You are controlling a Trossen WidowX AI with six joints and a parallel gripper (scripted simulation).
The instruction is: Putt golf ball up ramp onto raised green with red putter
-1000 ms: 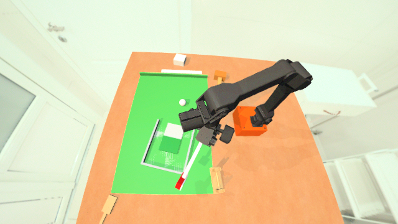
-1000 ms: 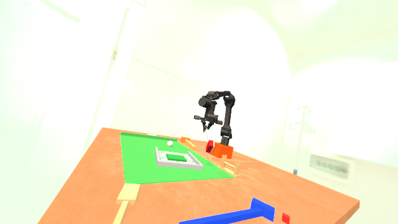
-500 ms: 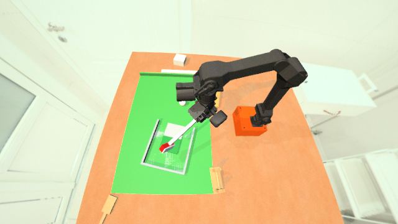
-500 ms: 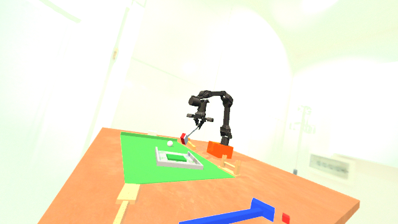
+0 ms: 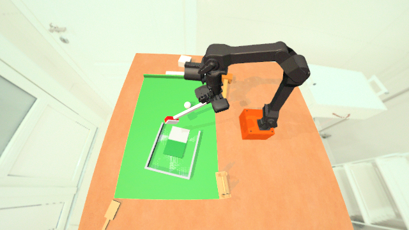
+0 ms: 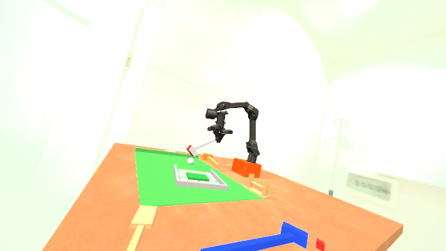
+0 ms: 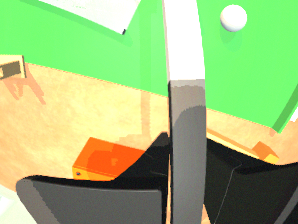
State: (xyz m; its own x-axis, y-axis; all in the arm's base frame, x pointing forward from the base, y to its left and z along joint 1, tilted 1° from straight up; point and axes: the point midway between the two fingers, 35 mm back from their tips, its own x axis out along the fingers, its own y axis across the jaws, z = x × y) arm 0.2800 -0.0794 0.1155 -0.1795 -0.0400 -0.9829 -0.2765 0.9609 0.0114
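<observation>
Now: the red putter 100 mm ahead of my gripper tip, 30 mm to the left of it and 20 mm below it. Also, from my gripper tip: white block (160 mm ahead, 470 mm to the right, 160 mm below); then white golf ball (130 mm ahead, 80 mm to the right, 160 mm below); then wooden rack (40 mm behind, 350 mm to the left, 140 mm below).
</observation>
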